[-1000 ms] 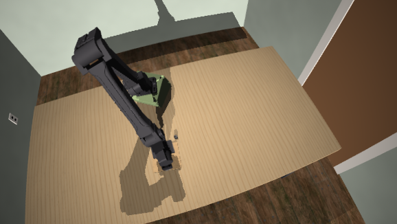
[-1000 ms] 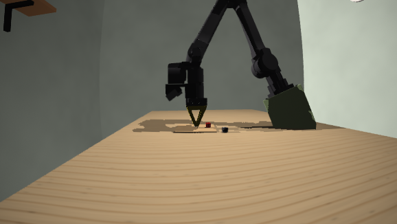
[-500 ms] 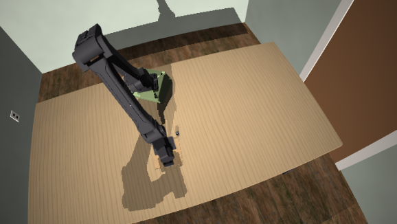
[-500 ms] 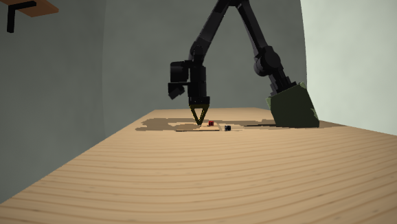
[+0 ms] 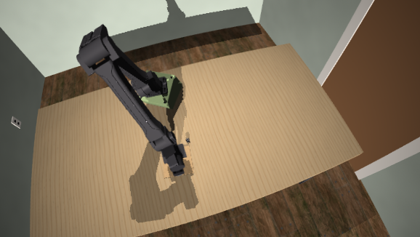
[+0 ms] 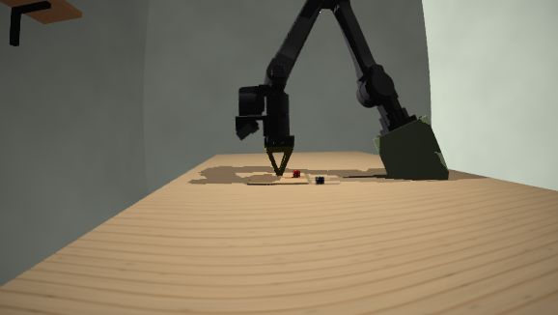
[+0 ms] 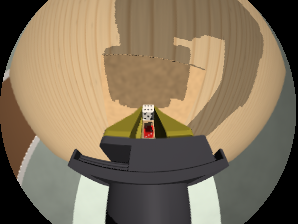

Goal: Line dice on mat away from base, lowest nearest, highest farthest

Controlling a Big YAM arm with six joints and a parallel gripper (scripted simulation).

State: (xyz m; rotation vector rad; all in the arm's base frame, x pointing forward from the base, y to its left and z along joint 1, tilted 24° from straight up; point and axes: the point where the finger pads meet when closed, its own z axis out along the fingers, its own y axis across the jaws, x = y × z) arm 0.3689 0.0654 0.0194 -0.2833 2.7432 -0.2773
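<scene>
The white die lies right at my hand. From my hand the other things lie so: tan mat: 20 mm below; then black die: 100 mm behind, 60 mm to the left, 10 mm below; then red die: 40 mm behind, 10 mm to the right, 10 mm below.
</scene>
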